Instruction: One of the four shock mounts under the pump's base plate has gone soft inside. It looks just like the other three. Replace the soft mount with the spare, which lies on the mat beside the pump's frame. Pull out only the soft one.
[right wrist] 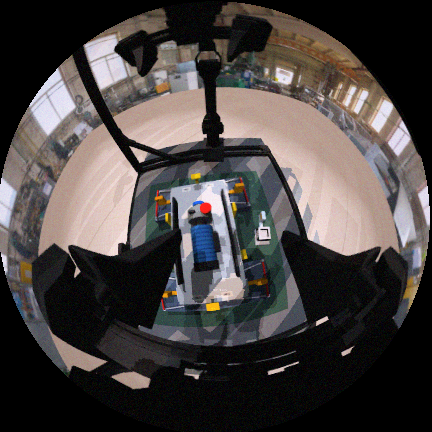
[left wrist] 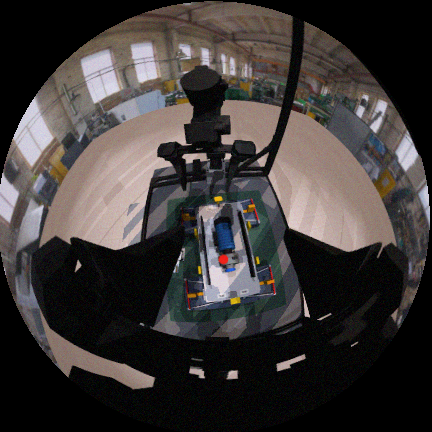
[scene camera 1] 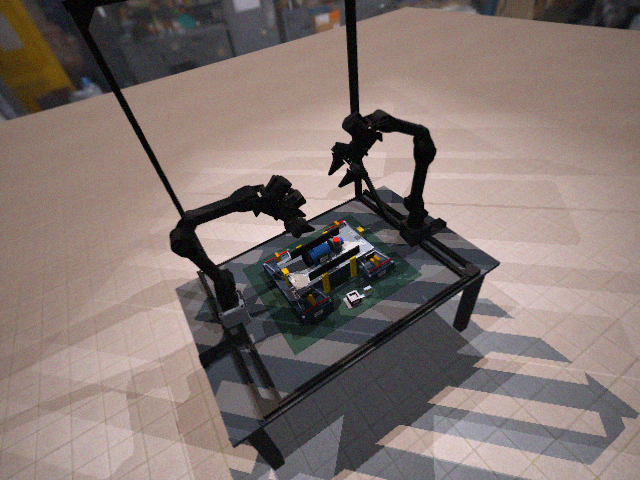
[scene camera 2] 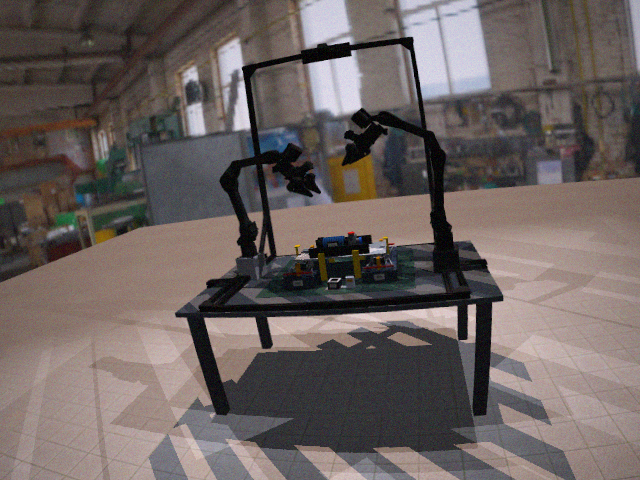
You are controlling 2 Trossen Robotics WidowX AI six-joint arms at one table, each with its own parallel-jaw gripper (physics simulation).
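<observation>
The blue pump (scene camera 1: 316,254) (scene camera 2: 333,241) (left wrist: 225,236) (right wrist: 204,243) sits on the pale base plate (left wrist: 217,280) (right wrist: 182,200). Dark corner bays with red edges and orange parts stand at its four corners; the mounts are too small or hidden to tell apart. Beside the frame on the mat lie a small pale block (scene camera 1: 367,290) (scene camera 2: 349,281) (right wrist: 263,216) and a white square piece with a dark-rimmed centre (scene camera 1: 353,297) (scene camera 2: 334,282) (right wrist: 263,234); which is the spare is unclear. My left gripper (scene camera 1: 336,179) (scene camera 2: 345,163) and right gripper (scene camera 1: 305,230) (scene camera 2: 315,194) are open, empty and high above the table.
The green mat (scene camera 1: 297,341) lies under the frame. Yellow posts (scene camera 1: 353,266) (scene camera 2: 356,264) stand along the frame's near side. Dark rails run along the table (scene camera 1: 413,310) edges. A black gantry (scene camera 2: 258,155) rises behind the arms.
</observation>
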